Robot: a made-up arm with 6 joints.
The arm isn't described. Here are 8 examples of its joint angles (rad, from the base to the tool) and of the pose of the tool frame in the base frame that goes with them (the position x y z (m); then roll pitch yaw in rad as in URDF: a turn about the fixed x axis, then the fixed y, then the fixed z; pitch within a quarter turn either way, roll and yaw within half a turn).
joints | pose
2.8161 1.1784 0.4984 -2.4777 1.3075 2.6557 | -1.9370 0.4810 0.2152 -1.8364 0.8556 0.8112
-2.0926 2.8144 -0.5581 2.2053 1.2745 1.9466 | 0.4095 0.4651 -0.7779 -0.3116 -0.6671 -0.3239
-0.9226 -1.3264 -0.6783 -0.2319 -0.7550 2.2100 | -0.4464 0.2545 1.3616 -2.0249 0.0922 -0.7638
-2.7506 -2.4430 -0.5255 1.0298 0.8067 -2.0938 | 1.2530 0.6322 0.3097 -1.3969 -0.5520 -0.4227
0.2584 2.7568 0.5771 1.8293 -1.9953 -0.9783 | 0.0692 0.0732 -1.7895 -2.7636 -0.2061 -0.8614
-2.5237 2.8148 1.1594 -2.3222 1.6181 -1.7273 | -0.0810 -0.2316 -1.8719 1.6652 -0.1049 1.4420
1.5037 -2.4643 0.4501 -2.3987 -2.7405 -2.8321 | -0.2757 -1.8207 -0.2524 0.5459 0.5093 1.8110
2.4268 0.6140 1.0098 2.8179 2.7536 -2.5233 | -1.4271 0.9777 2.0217 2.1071 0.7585 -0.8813
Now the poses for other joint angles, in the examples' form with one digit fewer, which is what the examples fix.
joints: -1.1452 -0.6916 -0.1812 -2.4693 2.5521 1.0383
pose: 0.187 -0.019 1.890 0.034 0.904 2.590
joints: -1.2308 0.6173 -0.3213 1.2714 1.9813 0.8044
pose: 0.464 -1.495 0.840 -1.505 -0.503 0.360
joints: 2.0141 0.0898 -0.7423 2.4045 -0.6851 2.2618
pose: -0.535 0.768 1.134 1.367 0.260 1.558
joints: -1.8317 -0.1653 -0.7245 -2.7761 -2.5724 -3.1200
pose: 0.029 -0.643 1.180 -2.491 -1.062 0.903
